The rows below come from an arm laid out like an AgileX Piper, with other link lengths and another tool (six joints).
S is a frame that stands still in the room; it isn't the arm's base.
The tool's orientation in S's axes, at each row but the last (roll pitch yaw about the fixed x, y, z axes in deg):
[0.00, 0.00, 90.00]
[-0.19, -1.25, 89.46]
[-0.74, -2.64, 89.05]
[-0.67, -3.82, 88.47]
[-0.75, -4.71, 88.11]
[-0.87, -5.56, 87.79]
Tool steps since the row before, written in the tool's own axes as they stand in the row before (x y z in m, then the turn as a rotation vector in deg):
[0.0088, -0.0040, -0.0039, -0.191, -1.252, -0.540]
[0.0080, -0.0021, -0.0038, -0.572, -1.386, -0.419]
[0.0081, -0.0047, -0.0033, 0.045, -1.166, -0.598]
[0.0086, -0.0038, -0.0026, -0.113, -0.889, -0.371]
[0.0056, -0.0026, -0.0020, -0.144, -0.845, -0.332]
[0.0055, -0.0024, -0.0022, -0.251, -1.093, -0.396]
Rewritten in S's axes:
[0.0040, 0.0088, -0.0039, 1.252, -0.191, -0.540]
[0.0022, 0.0081, -0.0036, 1.382, -0.576, -0.427]
[0.0049, 0.0082, -0.0029, 1.175, 0.052, -0.580]
[0.0041, 0.0086, -0.0020, 0.891, -0.113, -0.367]
[0.0028, 0.0057, -0.0015, 0.845, -0.145, -0.332]
[0.0027, 0.0056, -0.0016, 1.090, -0.255, -0.402]

